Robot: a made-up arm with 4 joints. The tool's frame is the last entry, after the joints.
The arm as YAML. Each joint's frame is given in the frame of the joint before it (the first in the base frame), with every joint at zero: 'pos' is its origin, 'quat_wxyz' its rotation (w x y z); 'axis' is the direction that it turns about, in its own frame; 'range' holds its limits. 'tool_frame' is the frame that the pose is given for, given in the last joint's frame.
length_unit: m
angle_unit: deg
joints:
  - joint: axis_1
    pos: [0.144, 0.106, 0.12]
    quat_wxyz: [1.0, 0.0, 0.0, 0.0]
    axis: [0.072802, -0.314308, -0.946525]
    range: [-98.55, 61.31]
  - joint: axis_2
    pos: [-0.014, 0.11, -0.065]
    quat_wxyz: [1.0, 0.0, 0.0, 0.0]
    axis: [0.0, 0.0, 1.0]
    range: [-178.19, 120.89]
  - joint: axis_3
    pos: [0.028, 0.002, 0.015]
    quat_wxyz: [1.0, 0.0, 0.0, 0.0]
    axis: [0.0, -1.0, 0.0]
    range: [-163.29, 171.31]
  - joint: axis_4
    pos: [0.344, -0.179, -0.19]
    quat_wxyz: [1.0, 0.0, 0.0, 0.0]
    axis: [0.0, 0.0, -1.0]
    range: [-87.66, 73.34]
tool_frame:
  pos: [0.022, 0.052, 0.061]
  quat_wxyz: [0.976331, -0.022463, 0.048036, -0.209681]
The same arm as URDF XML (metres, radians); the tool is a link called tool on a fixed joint. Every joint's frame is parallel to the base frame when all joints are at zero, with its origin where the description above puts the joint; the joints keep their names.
<robot name="arm">
  <joint name="tool_fixed" type="fixed">
    <parent link="link4"/>
    <child link="tool"/>
    <origin xyz="0.022 0.052 0.061" rpy="-0.0643 0.0845 -0.4258"/>
  </joint>
  <joint name="axis_4" type="revolute">
    <parent link="link3"/>
    <child link="link4"/>
    <origin xyz="0.344 -0.179 -0.19"/>
    <axis xyz="0 0 -1"/>
    <limit lower="-1.53" upper="1.28"/>
  </joint>
  <joint name="axis_3" type="revolute">
    <parent link="link2"/>
    <child link="link3"/>
    <origin xyz="0.028 0.002 0.015"/>
    <axis xyz="0 -1 0"/>
    <limit lower="-2.8499" upper="2.9899"/>
  </joint>
  <joint name="axis_2" type="revolute">
    <parent link="link1"/>
    <child link="link2"/>
    <origin xyz="-0.014 0.11 -0.065"/>
    <axis xyz="0 0 1"/>
    <limit lower="-3.11" upper="2.1099"/>
  </joint>
  <joint name="axis_1" type="revolute">
    <parent link="base_link"/>
    <child link="link1"/>
    <origin xyz="0.144 0.106 0.12"/>
    <axis xyz="0.072802 -0.314308 -0.946525"/>
    <limit lower="-1.72" upper="1.0701"/>
  </joint>
  <link name="base_link"/>
  <link name="link1"/>
  <link name="link2"/>
  <link name="link3"/>
  <link name="link4"/>
  <link name="tool"/>
</robot>

